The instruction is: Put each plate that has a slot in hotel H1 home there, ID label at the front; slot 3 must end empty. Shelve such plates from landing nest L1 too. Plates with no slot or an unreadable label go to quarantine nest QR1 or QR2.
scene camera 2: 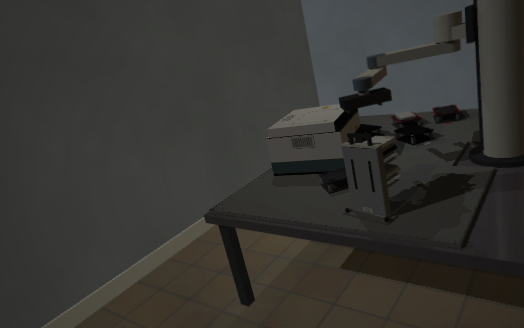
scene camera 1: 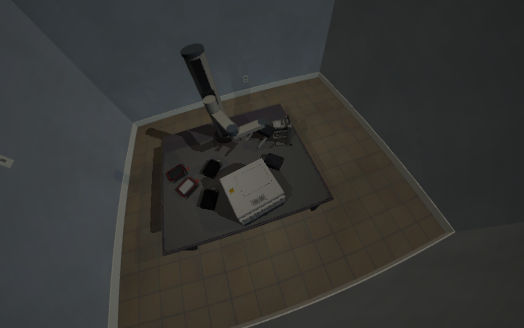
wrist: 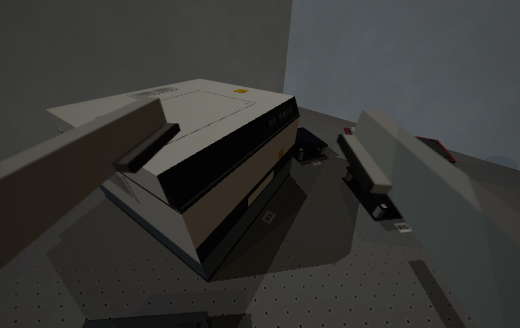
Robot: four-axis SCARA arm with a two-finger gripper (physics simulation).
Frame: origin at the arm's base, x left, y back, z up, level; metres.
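Seen in the pictures: gripper, between the fingertips: (scene camera 1: pixel 251 144) (wrist: pixel 257 119); arm's base, origin of its link: (scene camera 2: pixel 504 156) (scene camera 1: pixel 225 134).
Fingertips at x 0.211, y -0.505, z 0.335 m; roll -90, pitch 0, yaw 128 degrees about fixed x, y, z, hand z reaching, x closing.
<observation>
Pixels of each thing's top centre, then the offset from my fingertips to it. Level surfaces: height alone.
- grey plate hotel, centre of its top: (scene camera 2: pixel 362 130) (scene camera 1: pixel 285 119) dx +0.357, dy +0.181, dz -0.025 m
- white plate, centre of its top: (scene camera 2: pixel 405 114) (scene camera 1: pixel 185 186) dx -0.671, dy -0.035, dz -0.258 m
- red-rimmed nest, centre of its top: (wrist: pixel 427 144) (scene camera 2: pixel 445 108) (scene camera 1: pixel 175 172) dx -0.771, dy +0.156, dz -0.266 m
- large white instrument, centre of its top: (wrist: pixel 189 101) (scene camera 2: pixel 311 115) (scene camera 1: pixel 250 185) dx -0.102, dy -0.297, dz -0.075 m
- table, height of its surface: dz -0.322 m
My gripper (scene camera 1: pixel 254 142) (wrist: pixel 257 119) is open and empty, beside the hotel on the arm's side, above the table. Its fingertips do not show clearly in scene camera 2. The grey plate hotel (scene camera 1: pixel 288 131) (scene camera 2: pixel 367 180) stands upright at the table's edge. Light layers show at its open side; slot numbers and ID labels are unreadable. A white plate (scene camera 1: pixel 187 186) (scene camera 2: pixel 406 115) lies on one red-rimmed nest. The other red-rimmed nest (scene camera 1: pixel 176 173) (scene camera 2: pixel 446 113) (wrist: pixel 436 147) shows a dark top and no white plate. I cannot tell which nest is L1, QR1 or QR2.
A large white instrument (scene camera 1: pixel 252 187) (scene camera 2: pixel 310 130) (wrist: pixel 235 190) stands on the table (scene camera 1: pixel 172 225), with a tag "A1" before it. Black nests stand around it: one (scene camera 1: pixel 274 161) (scene camera 2: pixel 334 181) near the hotel, another (scene camera 1: pixel 212 168) (scene camera 2: pixel 414 134) (wrist: pixel 370 195), and a third (scene camera 1: pixel 209 199) (wrist: pixel 309 142).
</observation>
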